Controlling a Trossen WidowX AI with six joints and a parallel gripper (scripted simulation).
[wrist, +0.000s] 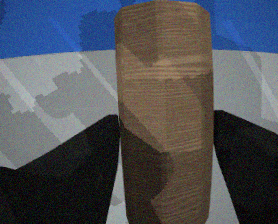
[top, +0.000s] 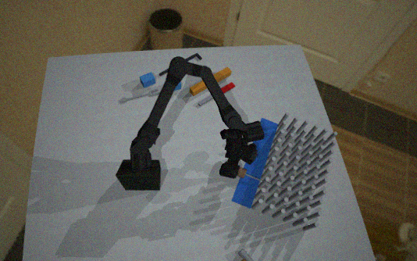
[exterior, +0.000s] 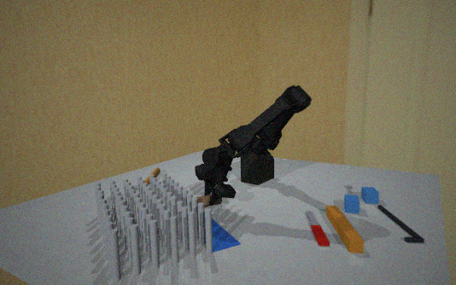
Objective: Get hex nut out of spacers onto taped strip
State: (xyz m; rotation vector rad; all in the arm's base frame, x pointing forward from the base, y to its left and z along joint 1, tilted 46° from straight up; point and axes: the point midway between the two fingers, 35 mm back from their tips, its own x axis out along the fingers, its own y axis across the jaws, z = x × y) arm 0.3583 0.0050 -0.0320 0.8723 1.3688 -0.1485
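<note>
Now: the blue taped strip 11 cm ahead of my gripper tip, 3 cm to the left of it and 2 cm below it. Round my gripper tip: red-handled tool: 37 cm to the left, 1 cm below; grey wrench: 33 cm behind, 41 cm to the left, 1 cm below; orange bar: 44 cm to the left.
</note>
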